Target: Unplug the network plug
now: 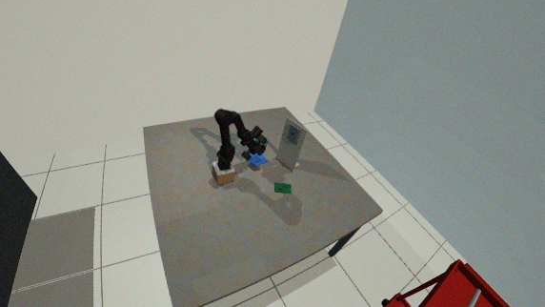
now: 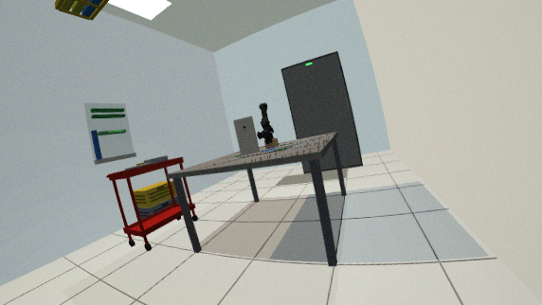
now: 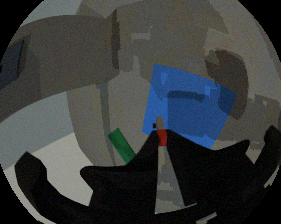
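My gripper tip is 5 cm above the blue marked square and 1 cm past it. Round my gripper tip: red plug: right at my gripper tip; then upright grey panel: 19 cm ahead, 10 cm above, 8 cm to the right.
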